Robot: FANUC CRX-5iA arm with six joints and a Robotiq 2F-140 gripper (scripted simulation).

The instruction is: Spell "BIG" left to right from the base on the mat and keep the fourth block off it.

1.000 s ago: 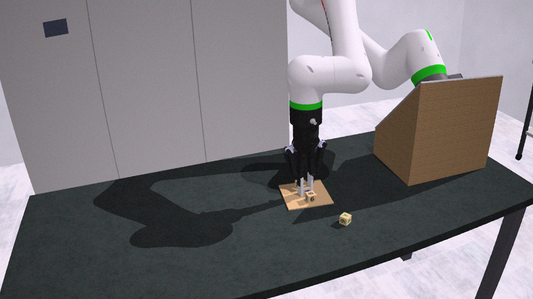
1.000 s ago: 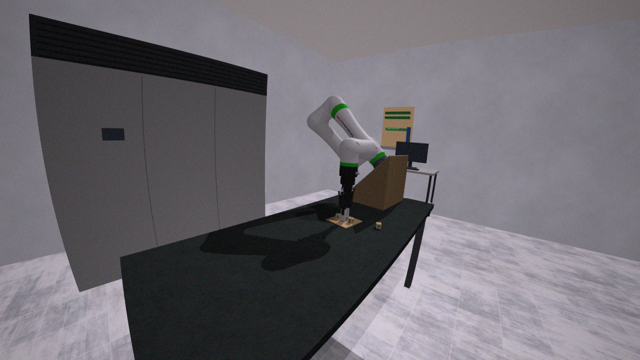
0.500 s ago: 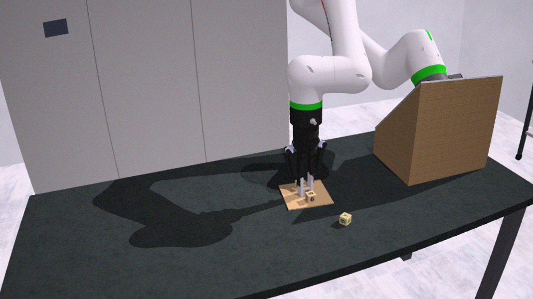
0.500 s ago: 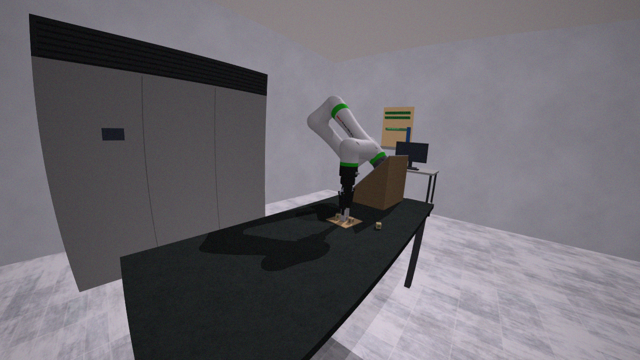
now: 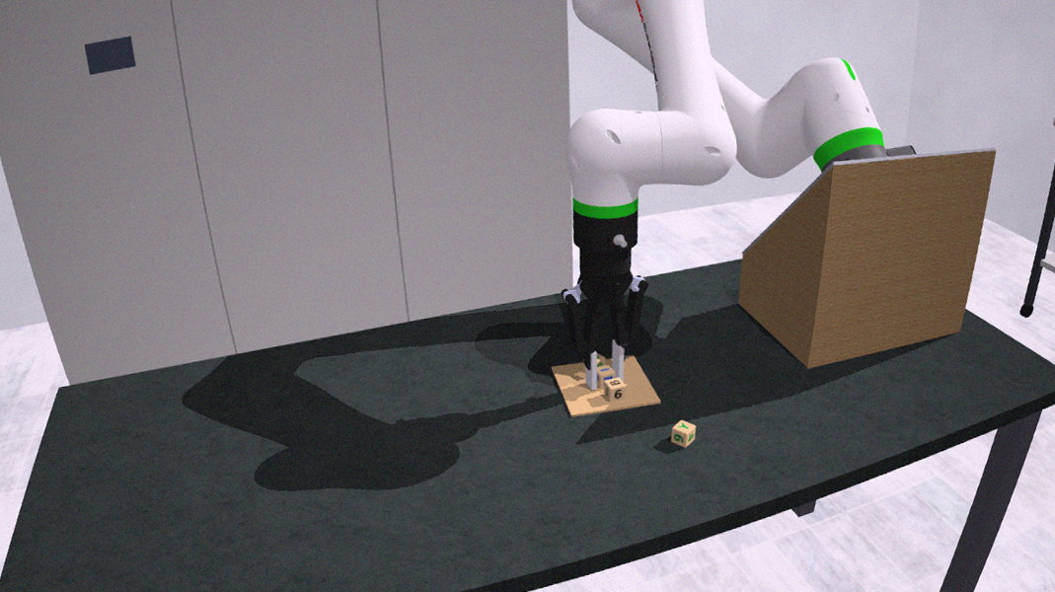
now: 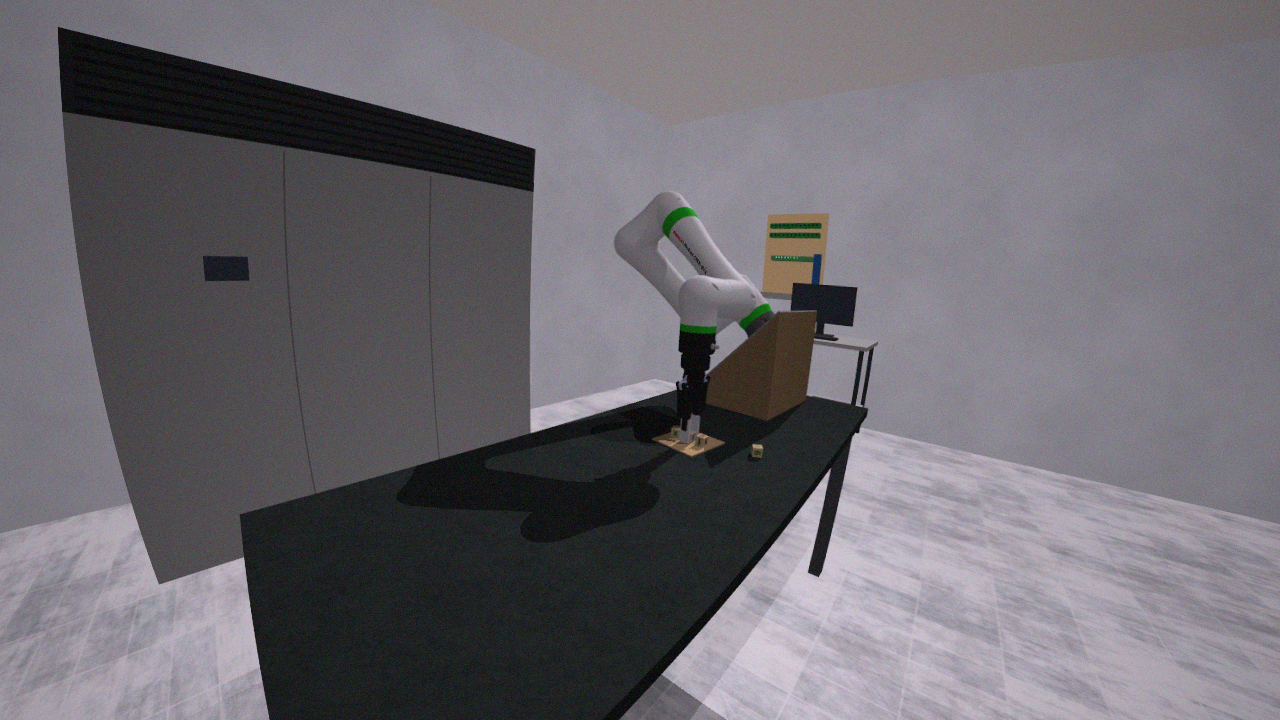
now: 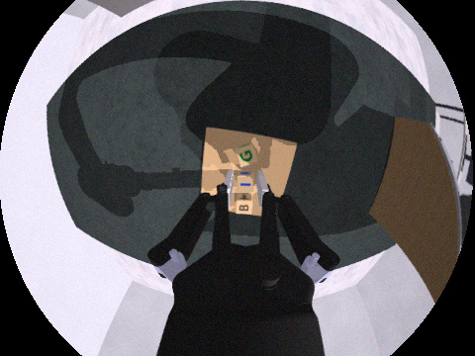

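Right now the tan mat is 40 mm below my hand.
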